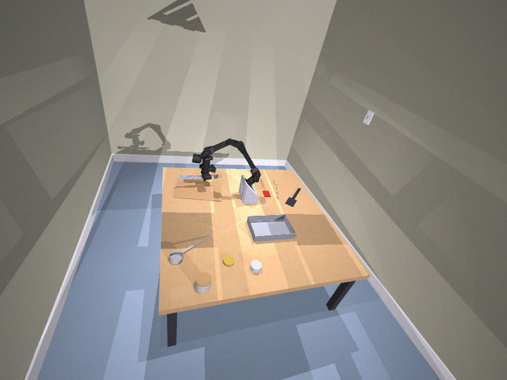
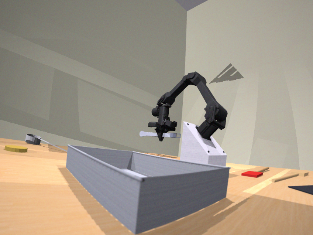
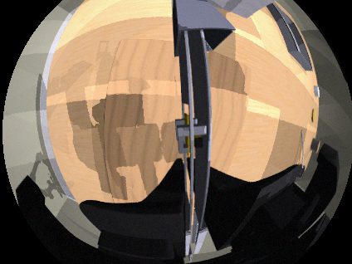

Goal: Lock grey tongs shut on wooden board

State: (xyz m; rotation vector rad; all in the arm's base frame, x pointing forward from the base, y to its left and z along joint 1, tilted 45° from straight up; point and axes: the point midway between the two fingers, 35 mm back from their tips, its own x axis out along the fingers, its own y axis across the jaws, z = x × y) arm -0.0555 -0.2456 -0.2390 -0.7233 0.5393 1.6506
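The wooden board lies 3 cm to the right of my gripper tip and 10 cm below it. Also, from my gripper tip: red spatula 7 cm behind, 54 cm to the left, 10 cm below; then roasting tin 43 cm ahead, 47 cm to the left, 8 cm below; then yellow disc 70 cm ahead, 15 cm to the left, 10 cm below.
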